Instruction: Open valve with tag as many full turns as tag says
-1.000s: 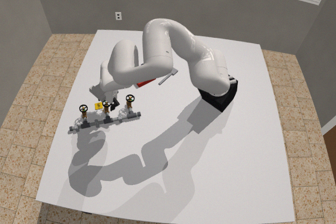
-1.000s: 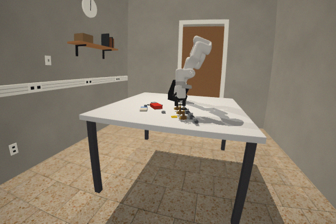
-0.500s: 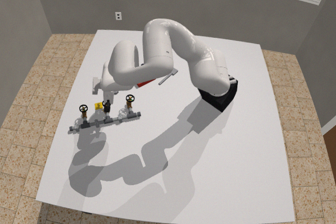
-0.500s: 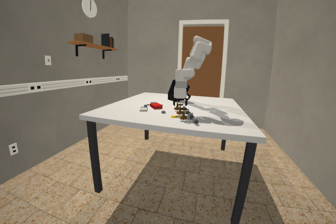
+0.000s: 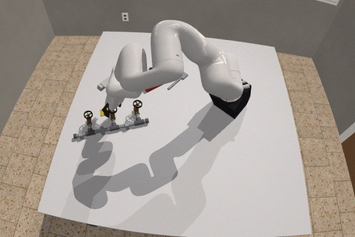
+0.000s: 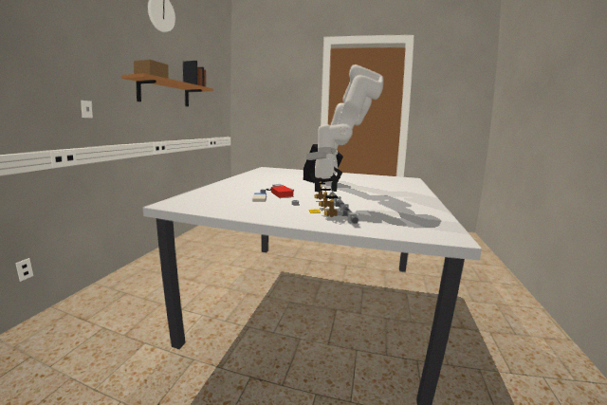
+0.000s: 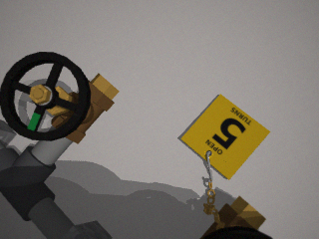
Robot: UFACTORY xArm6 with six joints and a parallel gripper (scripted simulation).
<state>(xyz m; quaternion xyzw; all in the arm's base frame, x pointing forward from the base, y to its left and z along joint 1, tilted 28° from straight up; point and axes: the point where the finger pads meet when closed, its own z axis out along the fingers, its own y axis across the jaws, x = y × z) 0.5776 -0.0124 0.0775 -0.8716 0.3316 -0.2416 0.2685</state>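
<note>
Now: hand 8 cm above the yellow tag, 6 cm short of it and 3 cm to the left of it. From my hand the other things lie so: red box (23 cm to the right, 20 cm behind, 7 cm below); grey nut (14 cm to the right, 8 cm below, 3 cm behind); blue block (32 cm to the right, 8 cm below, 8 cm behind).
</note>
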